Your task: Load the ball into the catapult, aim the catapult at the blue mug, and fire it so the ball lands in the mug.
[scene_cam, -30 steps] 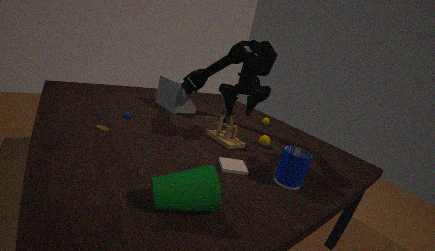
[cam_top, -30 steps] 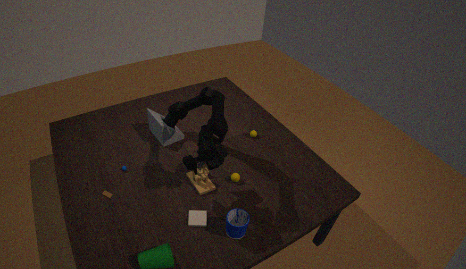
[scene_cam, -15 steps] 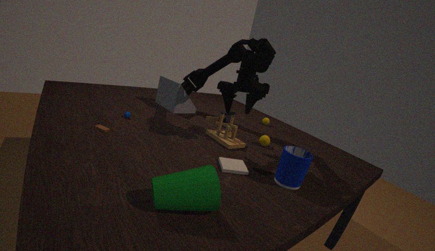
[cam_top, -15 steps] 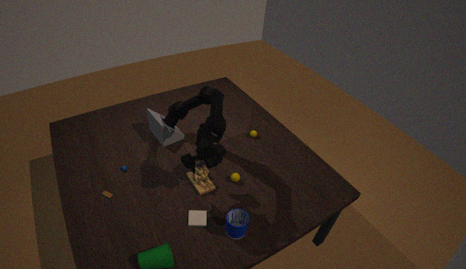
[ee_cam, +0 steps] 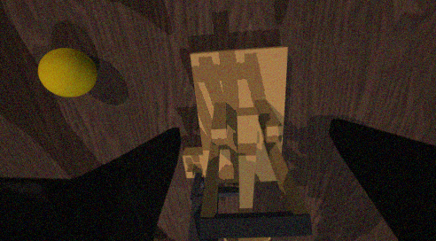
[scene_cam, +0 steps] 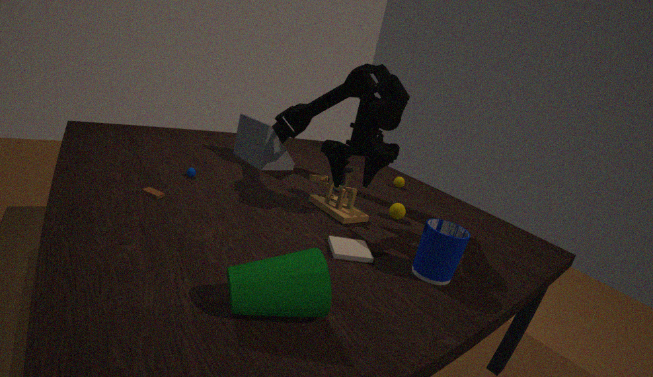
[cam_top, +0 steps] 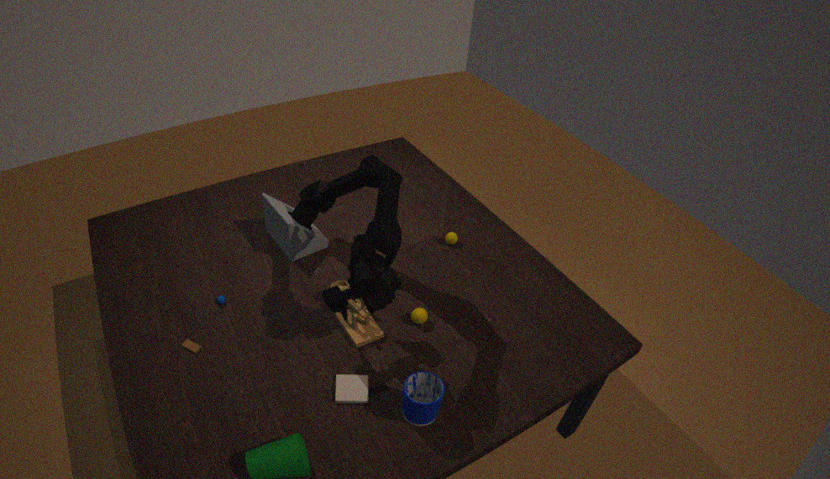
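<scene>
Now: the dark ball 18 cm behind my gripper tip, 18 cm to the left of it and 6 cm below it. Also, from my gripper tip: wooden catapult (6 cm behind, 3 cm to the left, 2 cm below); white tile (13 cm ahead, 13 cm to the right, 7 cm below); yellow ball (6 cm ahead, 15 cm to the left, 6 cm below).
</scene>
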